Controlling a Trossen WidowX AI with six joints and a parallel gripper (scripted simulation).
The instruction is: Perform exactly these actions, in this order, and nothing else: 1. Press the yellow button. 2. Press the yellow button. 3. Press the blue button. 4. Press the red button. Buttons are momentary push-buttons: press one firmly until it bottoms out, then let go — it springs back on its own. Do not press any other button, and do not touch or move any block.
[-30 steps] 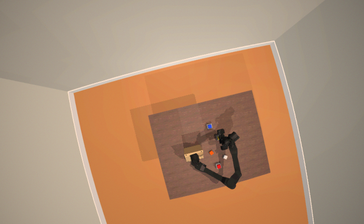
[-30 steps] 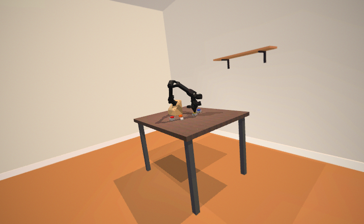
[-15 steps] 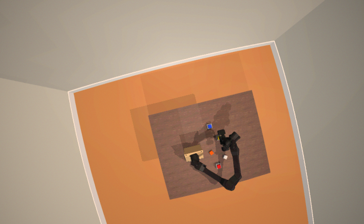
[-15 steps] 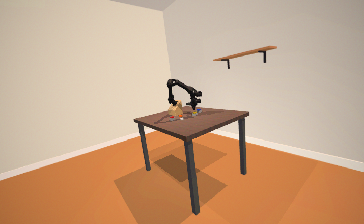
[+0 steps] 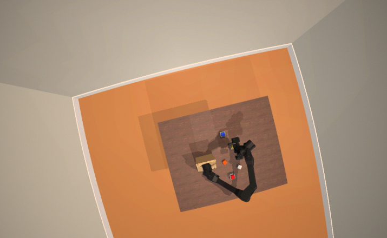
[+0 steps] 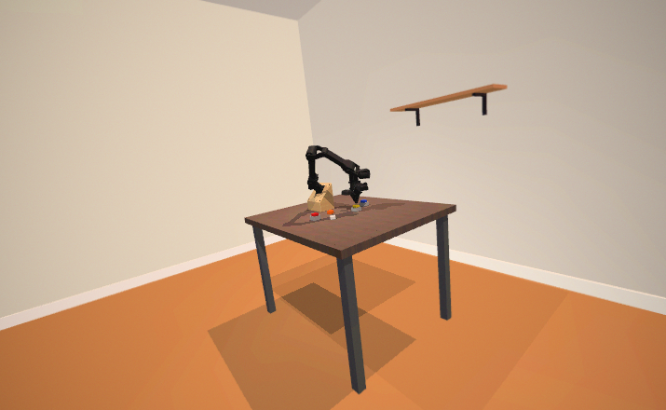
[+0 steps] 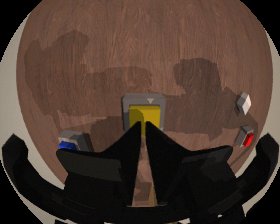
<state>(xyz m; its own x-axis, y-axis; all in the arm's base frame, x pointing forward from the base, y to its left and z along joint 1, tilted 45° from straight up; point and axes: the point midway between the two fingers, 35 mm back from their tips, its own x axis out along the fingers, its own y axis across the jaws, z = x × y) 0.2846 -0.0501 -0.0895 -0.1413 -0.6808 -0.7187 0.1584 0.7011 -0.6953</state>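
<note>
My gripper tip is now 2 cm above the yellow button. Round my gripper tip: orange block 13 cm behind, 12 cm to the right, 4 cm below; then white block 21 cm to the right, 4 cm below, 2 cm behind; then blue button 14 cm to the left, 5 cm behind, 2 cm below.
</note>
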